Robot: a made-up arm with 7 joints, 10 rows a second.
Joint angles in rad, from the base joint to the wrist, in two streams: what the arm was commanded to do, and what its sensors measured. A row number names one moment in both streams.
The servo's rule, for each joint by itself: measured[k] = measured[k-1] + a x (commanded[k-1-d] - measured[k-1]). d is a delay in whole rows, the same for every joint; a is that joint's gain. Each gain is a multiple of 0.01, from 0.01 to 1. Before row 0 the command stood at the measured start. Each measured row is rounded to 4 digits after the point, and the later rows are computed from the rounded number. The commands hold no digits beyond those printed.
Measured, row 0: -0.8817 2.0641 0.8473 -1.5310 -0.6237 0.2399 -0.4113
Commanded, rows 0 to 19: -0.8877 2.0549 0.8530 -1.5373 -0.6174 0.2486 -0.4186; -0.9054 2.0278 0.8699 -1.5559 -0.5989 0.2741 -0.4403; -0.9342 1.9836 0.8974 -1.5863 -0.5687 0.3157 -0.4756; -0.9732 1.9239 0.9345 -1.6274 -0.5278 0.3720 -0.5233; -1.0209 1.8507 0.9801 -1.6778 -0.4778 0.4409 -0.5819; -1.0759 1.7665 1.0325 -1.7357 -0.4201 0.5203 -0.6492; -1.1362 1.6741 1.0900 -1.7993 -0.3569 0.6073 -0.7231; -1.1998 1.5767 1.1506 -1.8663 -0.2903 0.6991 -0.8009; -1.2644 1.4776 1.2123 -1.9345 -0.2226 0.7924 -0.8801; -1.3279 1.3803 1.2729 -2.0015 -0.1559 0.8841 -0.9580; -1.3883 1.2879 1.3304 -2.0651 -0.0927 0.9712 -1.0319; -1.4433 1.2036 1.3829 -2.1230 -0.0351 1.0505 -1.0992; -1.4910 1.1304 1.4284 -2.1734 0.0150 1.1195 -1.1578; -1.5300 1.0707 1.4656 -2.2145 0.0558 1.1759 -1.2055; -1.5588 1.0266 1.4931 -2.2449 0.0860 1.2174 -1.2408; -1.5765 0.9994 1.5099 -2.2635 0.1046 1.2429 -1.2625; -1.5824 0.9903 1.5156 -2.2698 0.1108 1.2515 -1.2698; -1.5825 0.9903 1.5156 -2.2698 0.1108 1.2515 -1.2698; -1.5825 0.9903 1.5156 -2.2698 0.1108 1.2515 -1.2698; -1.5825 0.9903 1.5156 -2.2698 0.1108 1.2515 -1.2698
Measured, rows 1 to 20: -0.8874 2.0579 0.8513 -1.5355 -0.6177 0.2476 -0.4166; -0.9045 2.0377 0.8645 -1.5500 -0.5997 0.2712 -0.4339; -0.9327 2.0015 0.8879 -1.5758 -0.5699 0.3108 -0.4643; -0.9712 1.9495 0.9210 -1.6124 -0.5295 0.3653 -0.5074; -1.0184 1.8833 0.9630 -1.6588 -0.4799 0.4326 -0.5618; -1.0730 1.8050 1.0123 -1.7134 -0.4225 0.5107 -0.6256; -1.1330 1.7173 1.0675 -1.7744 -0.3595 0.5967 -0.6968; -1.1965 1.6231 1.1265 -1.8396 -0.2931 0.6878 -0.7728; -1.2610 1.5256 1.1874 -1.9070 -0.2254 0.7809 -0.8511; -1.3246 1.4282 1.2481 -1.9741 -0.1587 0.8727 -0.9291; -1.3851 1.3342 1.3065 -2.0387 -0.0953 0.9604 -1.0041; -1.4404 1.2467 1.3607 -2.0986 -0.0375 1.0406 -1.0735; -1.4885 1.1688 1.4088 -2.1517 0.0129 1.1108 -1.1350; -1.5279 1.1031 1.4491 -2.1963 0.0541 1.1687 -1.1865; -1.5573 1.0518 1.4803 -2.2308 0.0847 1.2120 -1.2261; -1.5755 1.0167 1.5013 -2.2540 0.1038 1.2395 -1.2527; -1.5821 0.9990 1.5115 -2.2652 0.1105 1.2502 -1.2652; -1.5825 0.9932 1.5144 -2.2685 0.1108 1.2514 -1.2686; -1.5825 0.9913 1.5153 -2.2694 0.1108 1.2515 -1.2695; -1.5825 0.9906 1.5155 -2.2697 0.1108 1.2515 -1.2697
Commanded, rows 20 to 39: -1.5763 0.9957 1.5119 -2.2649 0.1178 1.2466 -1.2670; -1.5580 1.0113 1.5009 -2.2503 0.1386 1.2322 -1.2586; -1.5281 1.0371 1.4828 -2.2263 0.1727 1.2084 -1.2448; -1.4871 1.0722 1.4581 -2.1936 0.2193 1.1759 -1.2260; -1.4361 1.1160 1.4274 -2.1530 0.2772 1.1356 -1.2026; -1.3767 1.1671 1.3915 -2.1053 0.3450 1.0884 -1.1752; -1.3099 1.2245 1.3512 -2.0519 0.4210 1.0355 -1.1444; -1.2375 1.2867 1.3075 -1.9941 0.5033 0.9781 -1.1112; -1.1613 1.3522 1.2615 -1.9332 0.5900 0.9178 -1.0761; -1.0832 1.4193 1.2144 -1.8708 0.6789 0.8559 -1.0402; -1.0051 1.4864 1.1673 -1.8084 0.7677 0.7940 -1.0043; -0.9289 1.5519 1.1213 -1.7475 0.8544 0.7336 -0.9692; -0.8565 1.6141 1.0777 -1.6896 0.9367 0.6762 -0.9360; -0.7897 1.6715 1.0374 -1.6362 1.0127 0.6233 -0.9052; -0.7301 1.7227 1.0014 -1.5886 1.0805 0.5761 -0.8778; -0.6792 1.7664 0.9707 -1.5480 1.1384 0.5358 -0.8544; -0.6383 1.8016 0.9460 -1.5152 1.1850 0.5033 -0.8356; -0.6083 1.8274 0.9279 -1.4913 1.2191 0.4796 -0.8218; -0.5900 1.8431 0.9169 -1.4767 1.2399 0.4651 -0.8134; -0.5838 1.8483 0.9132 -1.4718 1.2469 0.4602 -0.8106
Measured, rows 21 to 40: -1.5766 0.9940 1.5129 -2.2663 0.1175 1.2471 -1.2677; -1.5589 1.0056 1.5044 -2.2549 0.1378 1.2338 -1.2611; -1.5296 1.0267 1.4891 -2.2346 0.1713 1.2112 -1.2492; -1.4892 1.0572 1.4671 -2.2055 0.2174 1.1798 -1.2323; -1.4388 1.0966 1.4389 -2.1682 0.2748 1.1405 -1.2106; -1.3798 1.1438 1.4052 -2.1235 0.3422 1.0941 -1.1848; -1.3134 1.1979 1.3669 -2.0727 0.4178 1.0419 -1.1553; -1.2413 1.2574 1.3247 -2.0169 0.4999 0.9851 -1.1231; -1.1653 1.3209 1.2798 -1.9575 0.5864 0.9252 -1.0888; -1.0873 1.3868 1.2334 -1.8959 0.6752 0.8635 -1.0533; -1.0092 1.4535 1.1865 -1.8338 0.7640 0.8016 -1.0175; -0.9329 1.5194 1.1402 -1.7725 0.8508 0.7411 -0.9822; -0.8603 1.5828 1.0958 -1.7136 0.9333 0.6833 -0.9485; -0.7932 1.6422 1.0543 -1.6586 1.0095 0.6299 -0.9169; -0.7333 1.6961 1.0167 -1.6089 1.0777 0.5820 -0.8884; -0.6819 1.7432 0.9840 -1.5657 1.1360 0.5409 -0.8636; -0.6405 1.7823 0.9570 -1.5298 1.1830 0.5074 -0.8432; -0.6099 1.8125 0.9363 -1.5025 1.2177 0.4827 -0.8276; -0.5910 1.8330 0.9225 -1.4842 1.2390 0.4670 -0.8172; -0.5842 1.8433 0.9159 -1.4754 1.2466 0.4609 -0.8124
